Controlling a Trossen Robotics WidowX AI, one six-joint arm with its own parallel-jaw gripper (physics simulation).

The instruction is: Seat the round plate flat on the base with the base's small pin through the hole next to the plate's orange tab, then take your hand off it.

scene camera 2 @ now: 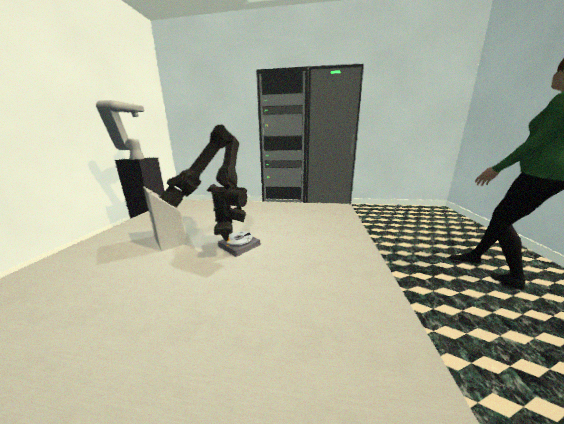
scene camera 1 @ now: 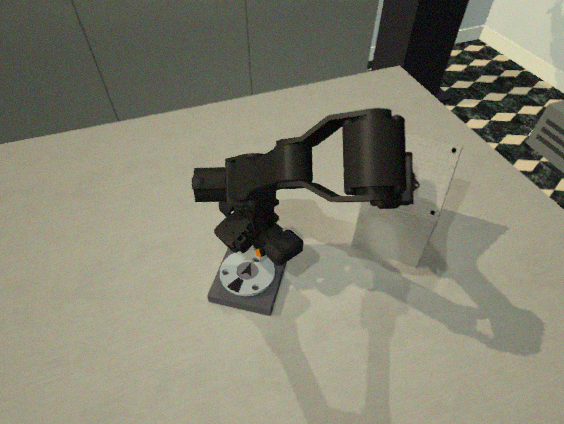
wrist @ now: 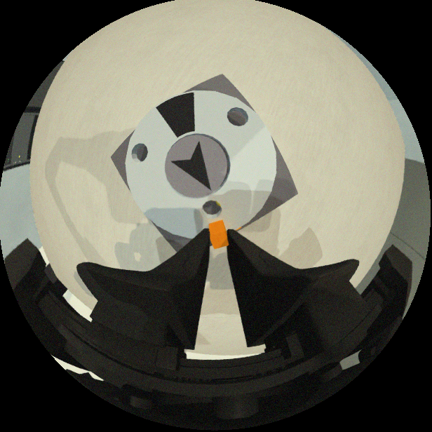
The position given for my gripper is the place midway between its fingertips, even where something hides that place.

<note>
In view: my gripper [scene camera 1: 261, 252], a round white plate [wrist: 250, 150], a square dark grey base [wrist: 283, 188] and a round hub [wrist: 195, 165].
My gripper also shows in scene camera 2 [scene camera 2: 227, 240] and in the wrist view [wrist: 217, 234].
</note>
